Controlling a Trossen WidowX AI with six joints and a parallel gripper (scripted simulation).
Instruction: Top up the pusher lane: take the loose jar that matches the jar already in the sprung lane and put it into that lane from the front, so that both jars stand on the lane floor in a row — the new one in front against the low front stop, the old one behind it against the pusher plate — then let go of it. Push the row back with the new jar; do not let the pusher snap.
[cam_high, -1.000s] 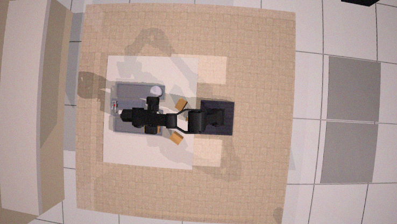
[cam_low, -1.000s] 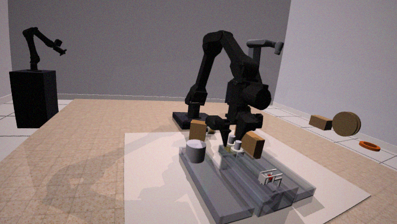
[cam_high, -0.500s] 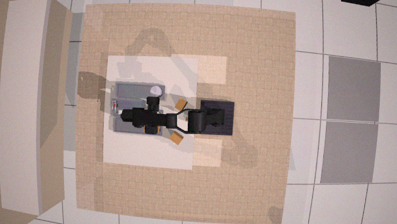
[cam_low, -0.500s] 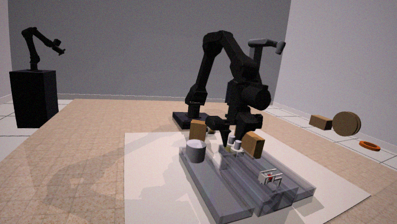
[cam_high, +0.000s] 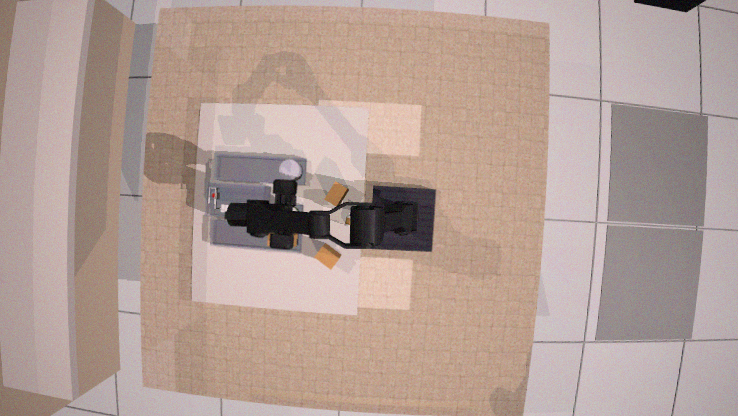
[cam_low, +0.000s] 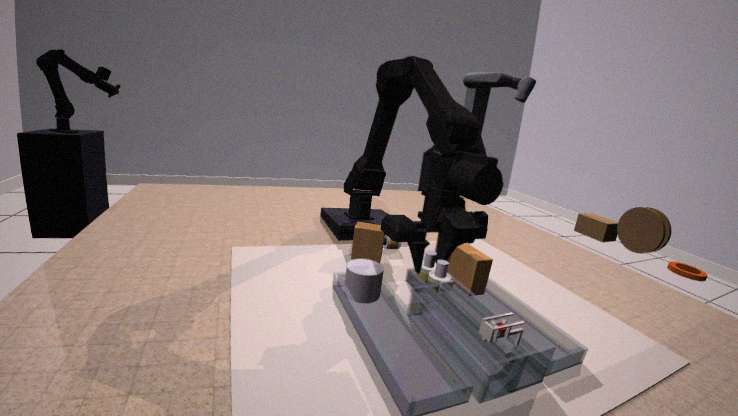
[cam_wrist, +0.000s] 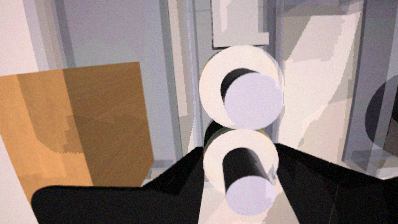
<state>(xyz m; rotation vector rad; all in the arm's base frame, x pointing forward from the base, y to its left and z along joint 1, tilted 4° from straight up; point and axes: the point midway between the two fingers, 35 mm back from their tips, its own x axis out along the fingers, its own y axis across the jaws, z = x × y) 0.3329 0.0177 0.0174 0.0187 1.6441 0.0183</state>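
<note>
My gripper tip is now 20 mm short of the brown box, 80 mm to the right of it and 10 mm below it. Round my gripper tip: red mark (220 mm ahead, 40 mm to the right, 40 mm above); grey lane (140 mm ahead, 20 mm to the right, 10 mm below); grey cylinder (10 mm ahead, 130 mm to the right).
</note>
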